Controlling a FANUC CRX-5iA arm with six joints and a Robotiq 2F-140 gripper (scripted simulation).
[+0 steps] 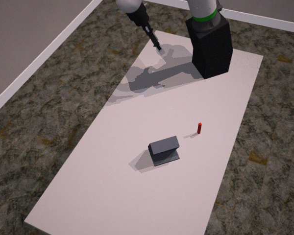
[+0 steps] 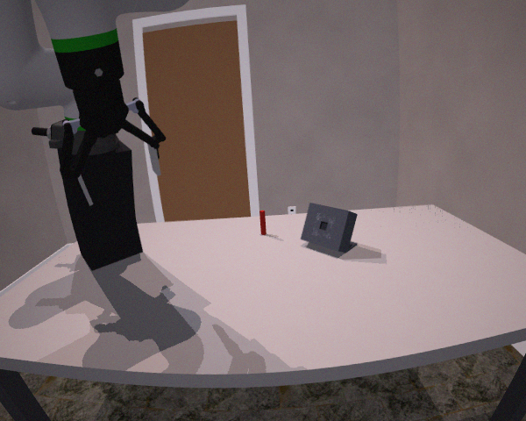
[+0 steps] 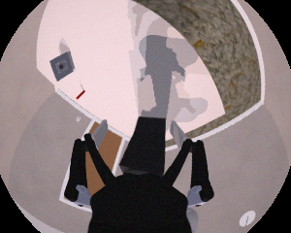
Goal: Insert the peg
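The red peg lies 27 cm ahead of my hand, 34 cm to the left of it and 23 cm below it.
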